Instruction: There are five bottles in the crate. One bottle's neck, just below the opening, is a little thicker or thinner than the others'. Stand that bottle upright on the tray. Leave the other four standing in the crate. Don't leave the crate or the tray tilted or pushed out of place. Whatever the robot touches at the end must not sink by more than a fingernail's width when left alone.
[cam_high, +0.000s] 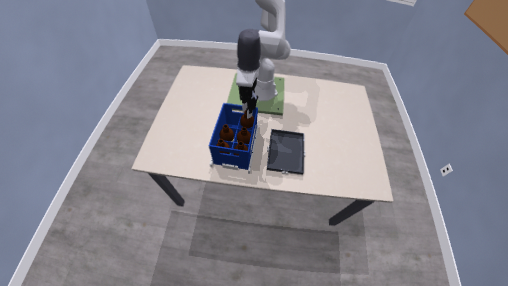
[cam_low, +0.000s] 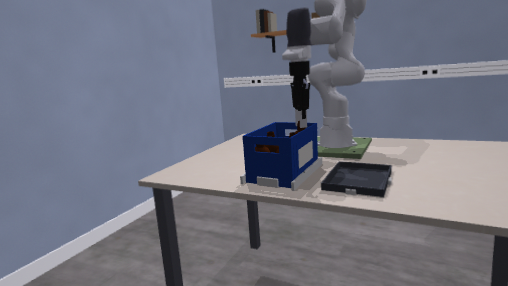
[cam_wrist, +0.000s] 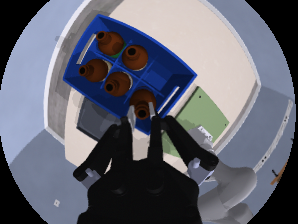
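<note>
Right now the bottle is 9 cm below my hand. From my hand the other things lie so: blue crate (8 cm ahead, 6 cm to the right, 12 cm below); then dark tray (12 cm ahead, 21 cm to the left, 19 cm below).
</note>
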